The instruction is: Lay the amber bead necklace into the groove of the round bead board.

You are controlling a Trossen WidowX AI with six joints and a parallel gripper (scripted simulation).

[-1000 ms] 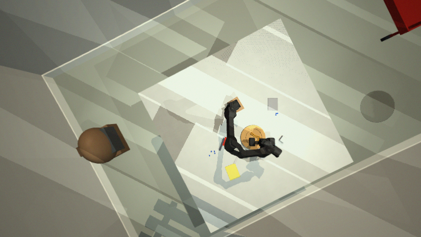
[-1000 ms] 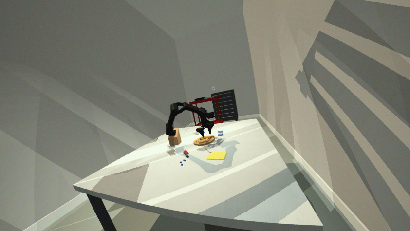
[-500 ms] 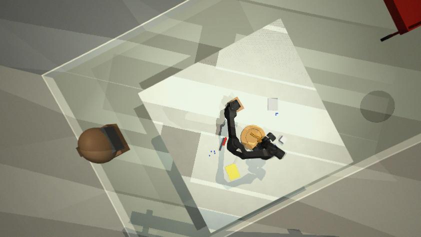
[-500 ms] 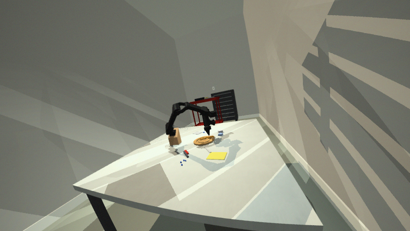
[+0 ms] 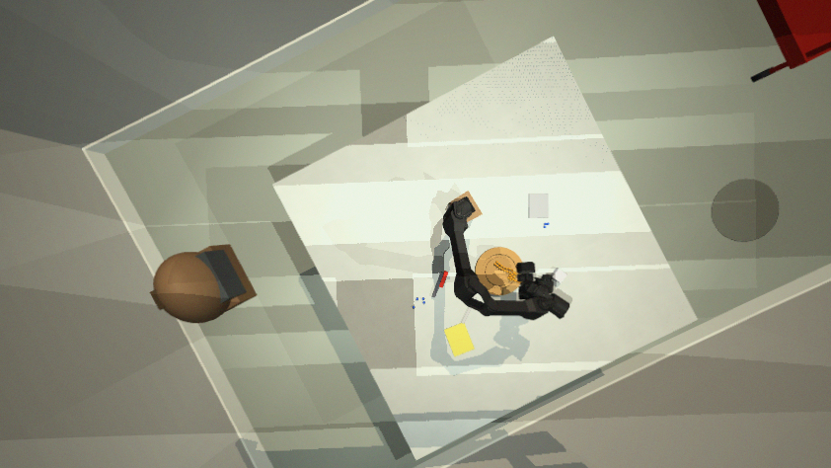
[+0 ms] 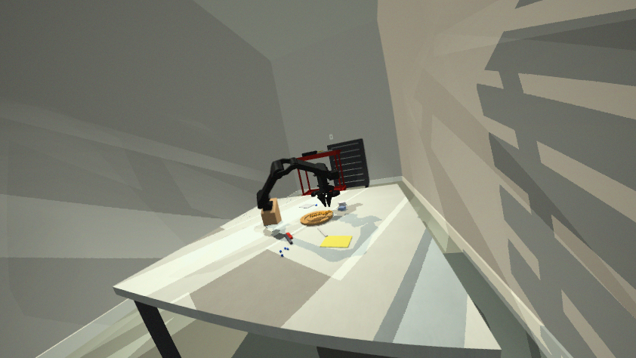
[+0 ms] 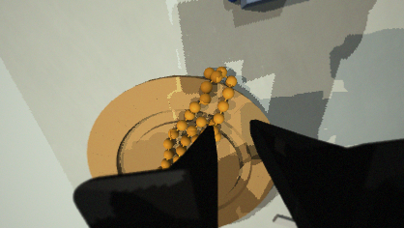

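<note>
Right now my gripper tip is 70 mm past the round bead board, 40 mm to the left of it and 50 mm above it. The rest, counted from my gripper tip: light blue cube: 80 mm ahead, 70 mm to the left, 40 mm below; then red-handled tool: 160 mm behind, 270 mm to the right, 50 mm below; then white cube: 70 mm ahead, 160 mm to the left, 40 mm below.
</note>
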